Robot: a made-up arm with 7 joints.
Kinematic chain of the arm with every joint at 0, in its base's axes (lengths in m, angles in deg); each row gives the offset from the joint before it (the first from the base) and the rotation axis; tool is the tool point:
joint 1: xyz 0 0 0.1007 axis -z
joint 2: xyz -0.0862 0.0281 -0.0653 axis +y
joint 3: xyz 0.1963 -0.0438 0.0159 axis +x
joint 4: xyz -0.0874 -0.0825 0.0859 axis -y
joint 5: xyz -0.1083 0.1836 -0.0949 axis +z
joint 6: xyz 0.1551 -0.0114 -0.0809 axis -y
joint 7: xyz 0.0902 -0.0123 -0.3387 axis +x
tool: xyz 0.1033 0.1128 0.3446
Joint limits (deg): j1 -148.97..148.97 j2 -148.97..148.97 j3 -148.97..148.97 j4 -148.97..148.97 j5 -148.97..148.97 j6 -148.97..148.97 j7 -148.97..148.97
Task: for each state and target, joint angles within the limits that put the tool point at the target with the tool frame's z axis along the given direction. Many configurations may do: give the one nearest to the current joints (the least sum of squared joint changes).
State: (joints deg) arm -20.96 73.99 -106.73 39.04 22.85 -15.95 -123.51
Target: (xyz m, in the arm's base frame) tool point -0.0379 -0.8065 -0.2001 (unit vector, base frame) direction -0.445 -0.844 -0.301
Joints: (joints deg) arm 17.59 70.50 -102.84 -0.67 -28.05 -0.53 -148.72
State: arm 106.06 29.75 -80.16 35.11 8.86 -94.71 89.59
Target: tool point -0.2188 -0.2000 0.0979 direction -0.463 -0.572 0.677
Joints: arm 79.87 2.15 -27.93 57.29 24.11 -139.89 75.40
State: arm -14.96 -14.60 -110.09 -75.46 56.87 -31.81 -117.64
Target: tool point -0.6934 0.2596 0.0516 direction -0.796 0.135 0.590
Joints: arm 9.26 -38.59 -66.60 -103.85 103.82 -66.02 -148.97
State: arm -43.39 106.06 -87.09 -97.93 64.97 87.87 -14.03
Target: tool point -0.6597 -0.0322 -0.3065 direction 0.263 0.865 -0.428
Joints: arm -41.76 86.97 -94.38 -122.34 95.57 76.31 -42.15
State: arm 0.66 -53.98 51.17 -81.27 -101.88 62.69 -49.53
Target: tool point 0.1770 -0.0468 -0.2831 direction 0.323 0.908 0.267
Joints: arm -1.79 -45.18 62.28 -79.92 -90.45 52.31 -62.09
